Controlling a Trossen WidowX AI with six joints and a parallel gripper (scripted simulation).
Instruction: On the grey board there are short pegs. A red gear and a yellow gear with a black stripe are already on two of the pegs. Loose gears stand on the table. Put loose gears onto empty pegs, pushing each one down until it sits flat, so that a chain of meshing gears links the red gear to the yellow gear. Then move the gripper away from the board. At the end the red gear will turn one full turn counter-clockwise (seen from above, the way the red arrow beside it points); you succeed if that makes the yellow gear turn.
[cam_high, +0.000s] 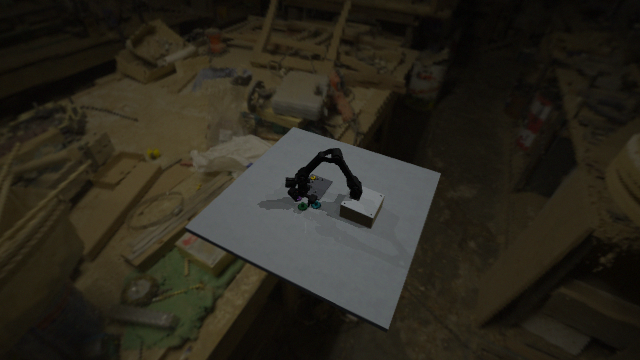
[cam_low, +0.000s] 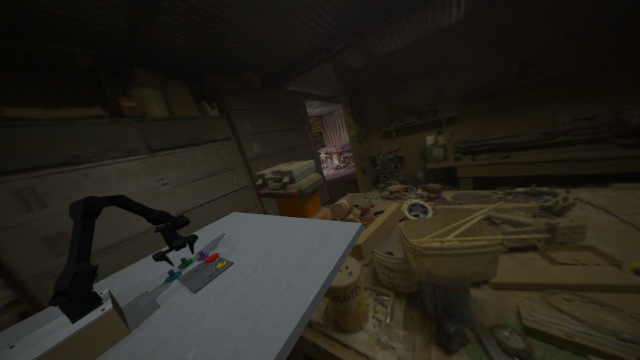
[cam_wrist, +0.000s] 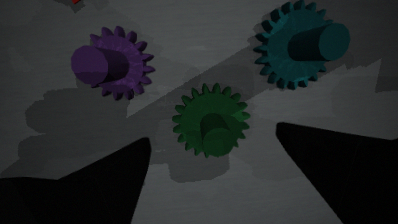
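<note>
My gripper tip is 10 mm above the green gear. From my gripper tip the other things lie so: purple gear: 60 mm ahead, 60 mm to the right, 10 mm below; then red gear: 60 mm ahead, 150 mm to the right, 10 mm below; then teal gear: 80 mm behind, 50 mm to the right, 10 mm below.
</note>
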